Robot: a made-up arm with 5 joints. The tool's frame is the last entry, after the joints.
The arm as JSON. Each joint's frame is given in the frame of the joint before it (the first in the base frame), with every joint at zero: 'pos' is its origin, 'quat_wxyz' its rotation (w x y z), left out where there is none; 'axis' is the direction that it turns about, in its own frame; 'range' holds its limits. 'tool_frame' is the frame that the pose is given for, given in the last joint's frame.
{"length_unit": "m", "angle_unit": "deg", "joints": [
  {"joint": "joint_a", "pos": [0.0, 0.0, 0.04], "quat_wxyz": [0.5, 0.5, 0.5, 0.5], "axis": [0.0, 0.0, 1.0], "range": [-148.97, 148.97]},
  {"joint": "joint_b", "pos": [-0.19, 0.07, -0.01], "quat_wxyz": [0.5, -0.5, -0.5, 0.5], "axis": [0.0, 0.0, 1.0], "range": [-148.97, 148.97]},
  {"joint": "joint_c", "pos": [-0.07, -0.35, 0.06], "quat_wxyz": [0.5, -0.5, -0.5, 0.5], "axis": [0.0, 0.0, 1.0], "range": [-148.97, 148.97]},
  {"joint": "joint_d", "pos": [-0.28, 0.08, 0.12], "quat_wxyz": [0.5, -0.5, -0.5, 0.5], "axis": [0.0, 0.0, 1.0], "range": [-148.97, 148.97]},
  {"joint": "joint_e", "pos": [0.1, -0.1, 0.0], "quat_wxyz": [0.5, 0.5, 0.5, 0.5], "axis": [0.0, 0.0, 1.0], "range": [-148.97, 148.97]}
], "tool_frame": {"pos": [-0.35, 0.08, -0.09], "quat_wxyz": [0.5, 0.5, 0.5, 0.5]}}
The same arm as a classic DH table. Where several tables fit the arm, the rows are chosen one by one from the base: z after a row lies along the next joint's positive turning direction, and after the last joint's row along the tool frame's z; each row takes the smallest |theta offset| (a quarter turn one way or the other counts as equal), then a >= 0, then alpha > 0; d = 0 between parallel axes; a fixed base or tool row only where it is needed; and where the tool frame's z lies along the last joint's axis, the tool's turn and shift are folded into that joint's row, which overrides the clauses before.
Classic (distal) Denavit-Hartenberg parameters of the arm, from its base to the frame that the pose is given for. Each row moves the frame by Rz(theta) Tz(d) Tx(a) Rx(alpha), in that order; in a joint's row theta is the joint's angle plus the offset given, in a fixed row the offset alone. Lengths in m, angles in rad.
base (fixed): theta offset 1.5708  d 0.04  a 0  alpha 1.5708
joint_a: theta offset 1.5708  d -0.01  a 0.07  alpha -1.5708
joint_b: theta offset -1.5708  d 0.25  a 0.35  alpha 1.5708
joint_c: theta offset -1.5708  d 0.19  a 0.08  alpha -1.5708
joint_d: theta offset -1.5708  d 0.28  a 0.1  alpha -1.5708
joint_e: theta offset -1.5708  d 0.01  a 0.08  alpha 1.5708
tool (fixed): theta offset 0  d -0.35  a 0  alpha 0
Joint limits (rad, base to tool): -2.6..2.6 -2.6..2.6 -2.6..2.6 -2.6..2.6 -2.6..2.6

